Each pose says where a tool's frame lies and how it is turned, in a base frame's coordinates. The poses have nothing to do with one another.
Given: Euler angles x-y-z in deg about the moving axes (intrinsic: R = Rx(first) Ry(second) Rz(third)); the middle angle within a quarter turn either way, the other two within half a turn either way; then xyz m.
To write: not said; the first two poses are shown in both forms.
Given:
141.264, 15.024, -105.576, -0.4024, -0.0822, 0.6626
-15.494, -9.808, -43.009, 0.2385, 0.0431, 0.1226
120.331, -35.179, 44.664, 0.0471, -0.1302, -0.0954
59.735, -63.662, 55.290, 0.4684, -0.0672, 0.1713
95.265, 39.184, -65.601, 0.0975, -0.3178, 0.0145
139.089, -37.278, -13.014, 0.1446, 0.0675, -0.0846
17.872, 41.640, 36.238, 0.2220, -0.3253, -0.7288
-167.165, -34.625, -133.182, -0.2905, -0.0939, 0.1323
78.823, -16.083, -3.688, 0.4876, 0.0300, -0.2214
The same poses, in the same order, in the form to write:
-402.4, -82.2, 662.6, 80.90, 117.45, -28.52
238.5, 43.1, 122.6, -11.05, -15.06, -41.31
47.1, -130.2, -95.4, 96.47, -61.78, -8.49
468.4, -67.2, 171.3, 20.17, -74.62, 13.55
97.5, -317.8, 14.5, 59.80, 73.28, -17.53
144.6, 67.5, -84.6, 136.42, -1.58, -51.08
222.0, -325.3, -728.8, 29.72, 34.70, 40.84
-290.5, -93.9, 132.3, -52.32, -133.51, 2.95
487.6, 30.0, -221.4, 78.76, -10.94, -14.13

